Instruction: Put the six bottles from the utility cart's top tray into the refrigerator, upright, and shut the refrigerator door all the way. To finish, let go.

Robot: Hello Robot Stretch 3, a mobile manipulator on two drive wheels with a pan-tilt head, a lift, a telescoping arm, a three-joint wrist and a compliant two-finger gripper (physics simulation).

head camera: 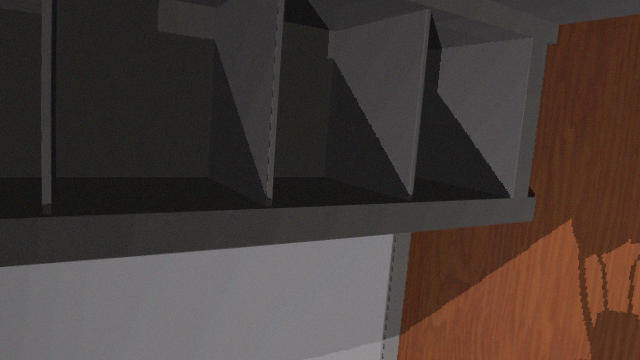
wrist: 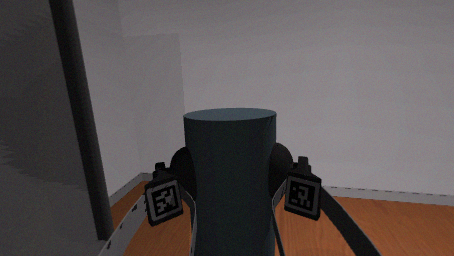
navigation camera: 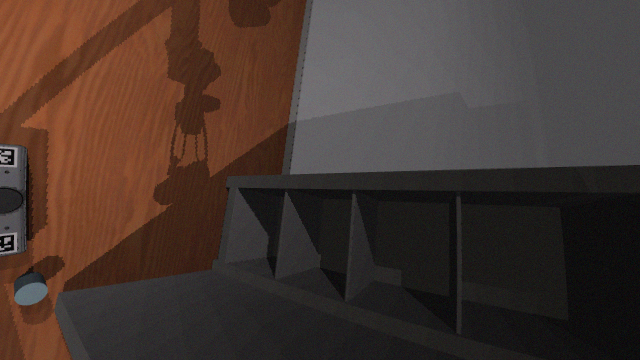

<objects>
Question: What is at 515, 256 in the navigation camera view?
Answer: A grey refrigerator.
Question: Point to a grey refrigerator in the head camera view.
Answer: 135, 135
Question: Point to the gripper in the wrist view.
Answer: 231, 163
</objects>
